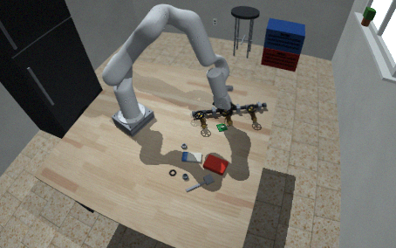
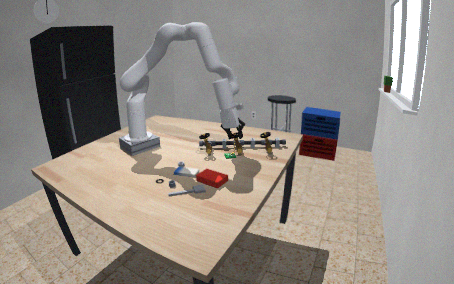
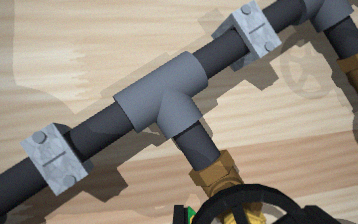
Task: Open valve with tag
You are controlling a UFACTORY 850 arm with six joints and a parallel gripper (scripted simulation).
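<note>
My gripper is now 30 mm past the green tag, 50 mm to the left of it and 100 mm above it. The rest, counted from my hand: grey scraper 60 mm behind, 440 mm to the right, 100 mm below; then red box 10 mm behind, 330 mm to the right, 90 mm below; then white block 150 mm behind, 300 mm to the right, 100 mm below.
</note>
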